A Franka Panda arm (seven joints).
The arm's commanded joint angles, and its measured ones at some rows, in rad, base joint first. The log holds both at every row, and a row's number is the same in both.
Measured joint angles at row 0: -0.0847, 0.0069, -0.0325, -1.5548, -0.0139, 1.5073, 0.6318
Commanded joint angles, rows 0 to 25: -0.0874, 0.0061, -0.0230, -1.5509, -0.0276, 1.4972, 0.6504; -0.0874, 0.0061, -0.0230, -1.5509, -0.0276, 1.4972, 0.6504; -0.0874, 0.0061, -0.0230, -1.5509, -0.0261, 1.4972, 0.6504; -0.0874, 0.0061, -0.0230, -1.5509, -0.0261, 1.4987, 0.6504; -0.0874, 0.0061, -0.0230, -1.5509, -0.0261, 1.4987, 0.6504; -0.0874, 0.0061, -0.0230, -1.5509, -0.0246, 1.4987, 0.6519; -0.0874, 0.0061, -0.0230, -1.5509, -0.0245, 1.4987, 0.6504; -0.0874, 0.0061, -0.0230, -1.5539, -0.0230, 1.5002, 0.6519; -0.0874, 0.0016, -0.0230, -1.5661, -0.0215, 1.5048, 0.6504; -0.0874, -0.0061, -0.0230, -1.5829, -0.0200, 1.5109, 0.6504; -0.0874, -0.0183, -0.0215, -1.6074, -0.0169, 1.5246, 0.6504; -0.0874, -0.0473, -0.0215, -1.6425, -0.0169, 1.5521, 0.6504; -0.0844, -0.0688, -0.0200, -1.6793, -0.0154, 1.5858, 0.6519; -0.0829, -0.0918, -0.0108, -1.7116, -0.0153, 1.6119, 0.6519; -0.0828, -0.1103, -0.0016, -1.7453, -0.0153, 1.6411, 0.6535; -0.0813, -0.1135, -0.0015, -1.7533, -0.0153, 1.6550, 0.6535; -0.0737, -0.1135, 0.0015, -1.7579, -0.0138, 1.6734, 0.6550; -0.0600, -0.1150, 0.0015, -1.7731, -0.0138, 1.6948, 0.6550; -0.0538, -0.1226, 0.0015, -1.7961, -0.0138, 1.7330, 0.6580; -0.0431, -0.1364, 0.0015, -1.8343, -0.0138, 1.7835, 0.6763; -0.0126, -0.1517, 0.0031, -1.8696, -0.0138, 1.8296, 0.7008; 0.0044, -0.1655, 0.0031, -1.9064, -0.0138, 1.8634, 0.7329; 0.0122, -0.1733, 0.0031, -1.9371, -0.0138, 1.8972, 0.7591; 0.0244, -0.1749, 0.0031, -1.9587, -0.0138, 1.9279, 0.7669; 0.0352, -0.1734, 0.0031, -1.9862, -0.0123, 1.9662, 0.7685; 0.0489, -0.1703, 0.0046, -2.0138, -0.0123, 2.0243, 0.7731
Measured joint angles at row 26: 0.0224, -0.1345, -0.0002, -1.9081, -0.0138, 1.8967, 0.7450
